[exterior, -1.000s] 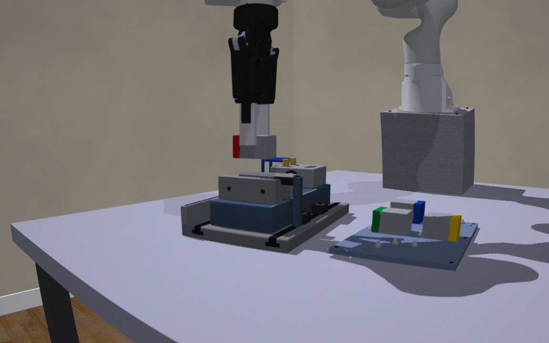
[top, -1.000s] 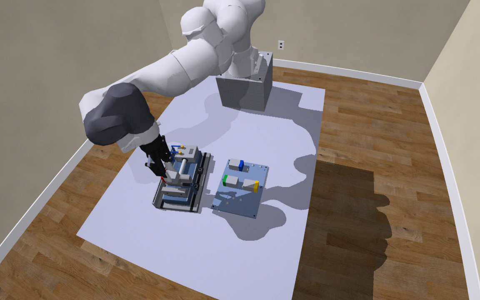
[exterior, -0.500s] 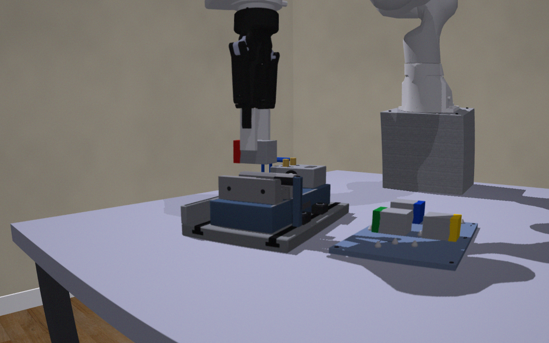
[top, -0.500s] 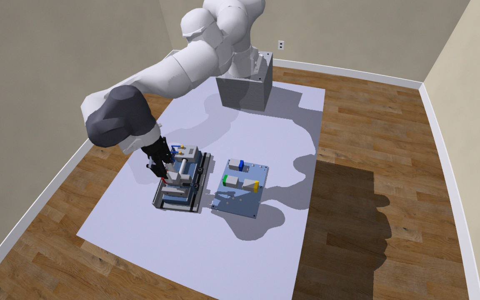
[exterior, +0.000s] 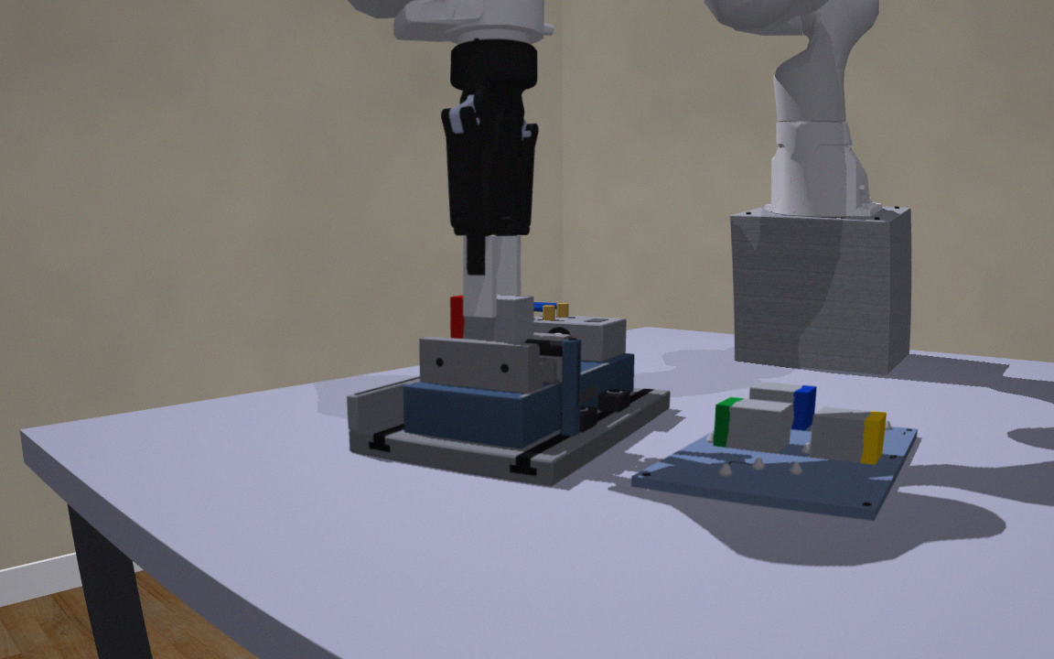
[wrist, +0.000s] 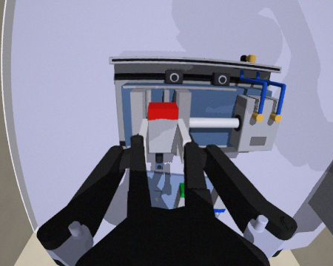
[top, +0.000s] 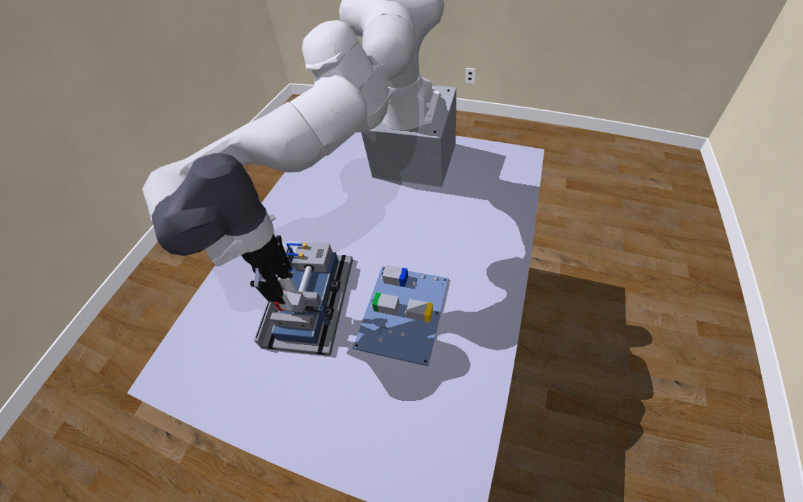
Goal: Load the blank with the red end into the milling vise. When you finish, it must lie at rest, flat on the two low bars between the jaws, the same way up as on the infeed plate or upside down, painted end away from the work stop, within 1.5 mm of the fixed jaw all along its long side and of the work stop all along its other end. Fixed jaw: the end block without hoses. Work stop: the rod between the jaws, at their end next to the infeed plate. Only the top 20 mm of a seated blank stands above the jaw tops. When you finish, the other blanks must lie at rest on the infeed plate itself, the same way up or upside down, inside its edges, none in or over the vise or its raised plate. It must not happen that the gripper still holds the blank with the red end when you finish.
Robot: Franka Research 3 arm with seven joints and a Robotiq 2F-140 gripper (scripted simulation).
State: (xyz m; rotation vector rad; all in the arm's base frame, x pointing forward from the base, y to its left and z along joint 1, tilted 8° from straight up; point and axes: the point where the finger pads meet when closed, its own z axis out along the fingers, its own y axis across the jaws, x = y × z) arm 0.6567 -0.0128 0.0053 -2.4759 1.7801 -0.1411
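Now: the red-ended blank 4 cm below my hand. Round my hand: hosed end block 15 cm behind, 5 cm to the right, 7 cm below; then fixed jaw 3 cm ahead, 2 cm to the left, 7 cm below; then blue work stop rod 2 cm behind, 7 cm to the left, 9 cm below.
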